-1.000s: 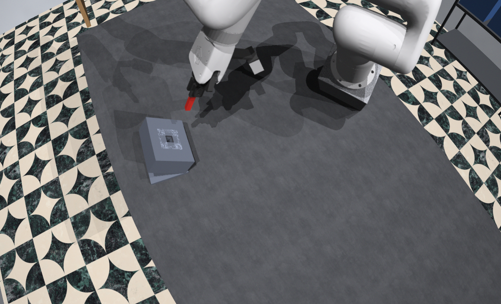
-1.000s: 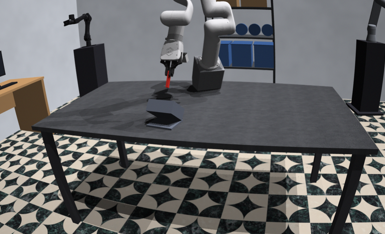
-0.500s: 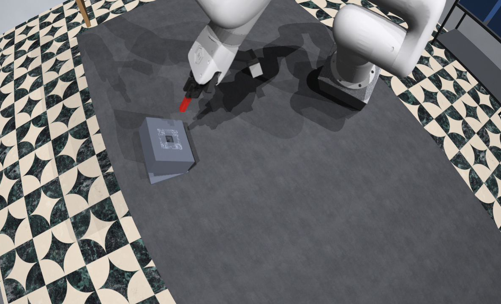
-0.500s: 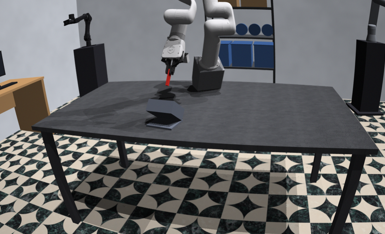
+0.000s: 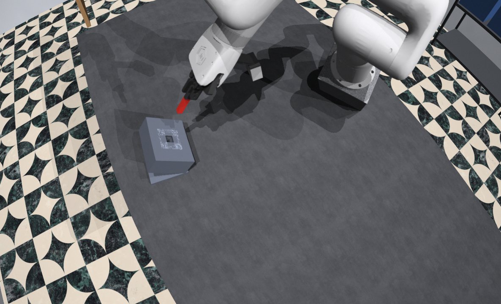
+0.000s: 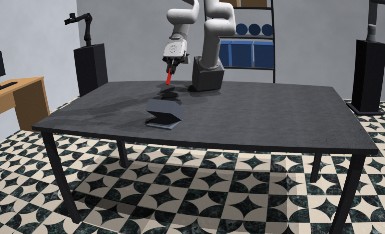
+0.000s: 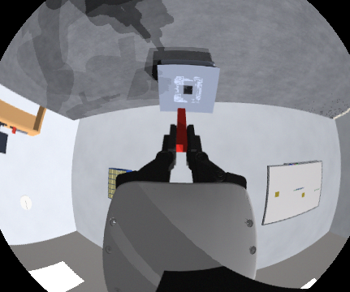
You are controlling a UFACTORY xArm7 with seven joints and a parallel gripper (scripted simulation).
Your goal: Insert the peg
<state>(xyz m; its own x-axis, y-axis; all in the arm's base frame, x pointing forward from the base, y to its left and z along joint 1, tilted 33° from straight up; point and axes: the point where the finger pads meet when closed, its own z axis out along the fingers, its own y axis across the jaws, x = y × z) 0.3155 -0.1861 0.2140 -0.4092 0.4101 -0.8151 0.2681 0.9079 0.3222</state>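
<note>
Right now my hand is 22 cm above the flat plate, 11 cm short of it and 2 cm to the left of it. The rest, counted from my hand: red peg (3 cm below, 2 cm ahead, 1 cm to the right).
</note>
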